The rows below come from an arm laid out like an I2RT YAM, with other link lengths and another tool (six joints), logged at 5 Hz.
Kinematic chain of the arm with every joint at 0, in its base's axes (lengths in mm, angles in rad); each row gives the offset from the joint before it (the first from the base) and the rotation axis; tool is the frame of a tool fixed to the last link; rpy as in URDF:
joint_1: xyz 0 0 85.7 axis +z
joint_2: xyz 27 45.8 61.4 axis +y
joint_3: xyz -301 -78.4 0 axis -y
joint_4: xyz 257.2 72.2 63 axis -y
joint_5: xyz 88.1 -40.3 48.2 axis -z
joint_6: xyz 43.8 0 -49.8 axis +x
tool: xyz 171 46 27 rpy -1.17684 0.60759 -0.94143
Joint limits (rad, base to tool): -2.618..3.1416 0..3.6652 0..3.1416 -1.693..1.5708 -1.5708..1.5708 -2.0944..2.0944
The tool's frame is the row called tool.
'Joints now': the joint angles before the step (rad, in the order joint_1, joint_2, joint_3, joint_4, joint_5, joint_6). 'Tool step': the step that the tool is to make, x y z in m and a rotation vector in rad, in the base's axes. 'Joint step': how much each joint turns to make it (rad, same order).
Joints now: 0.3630 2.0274 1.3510 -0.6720 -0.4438 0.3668
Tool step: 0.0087 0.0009 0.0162 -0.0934 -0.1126 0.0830
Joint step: 0.0300 -0.0225 0.0646 -0.0504 0.1120 -0.0886
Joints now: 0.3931 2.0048 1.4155 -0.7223 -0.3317 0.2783
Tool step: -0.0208 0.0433 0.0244 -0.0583 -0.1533 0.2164
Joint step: 0.1161 -0.0389 0.0382 -0.0036 0.0847 -0.1365
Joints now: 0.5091 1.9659 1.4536 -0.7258 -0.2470 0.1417
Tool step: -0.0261 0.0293 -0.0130 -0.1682 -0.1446 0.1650
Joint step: 0.1479 0.0001 0.0004 0.0145 0.2014 -0.0909
